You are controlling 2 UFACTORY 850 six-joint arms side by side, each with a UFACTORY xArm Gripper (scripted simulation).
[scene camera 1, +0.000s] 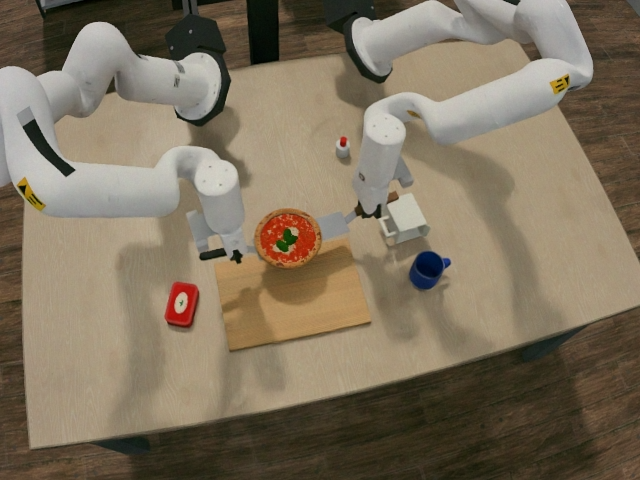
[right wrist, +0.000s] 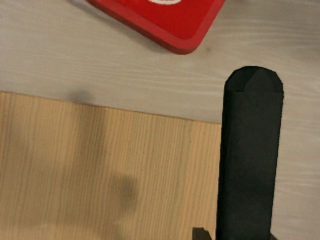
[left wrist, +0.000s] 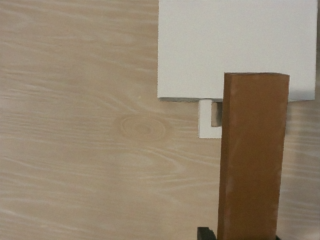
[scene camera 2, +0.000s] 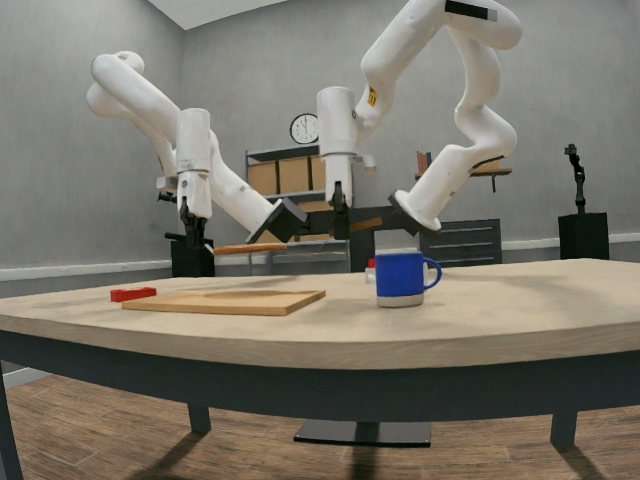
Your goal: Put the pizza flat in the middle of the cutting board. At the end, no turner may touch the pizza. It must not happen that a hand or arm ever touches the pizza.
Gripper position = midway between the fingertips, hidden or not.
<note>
I see my left gripper (scene camera 2: 342, 239), my right gripper (scene camera 2: 196, 248), a cutting board (scene camera 1: 261, 304), a brown-handled turner (scene camera 1: 332, 225), a pizza (scene camera 1: 288, 238) and a white mug (scene camera 1: 404, 219).
The cutting board also shows in the right wrist view (right wrist: 75, 164) and in scene camera 2 (scene camera 2: 270, 302). The brown-handled turner also shows in the left wrist view (left wrist: 254, 113). The white mug also shows in the left wrist view (left wrist: 194, 51). The left wrist view misses the cutting board: it is out of frame. The right wrist view does not show the brown-handled turner: it is out of frame.
</note>
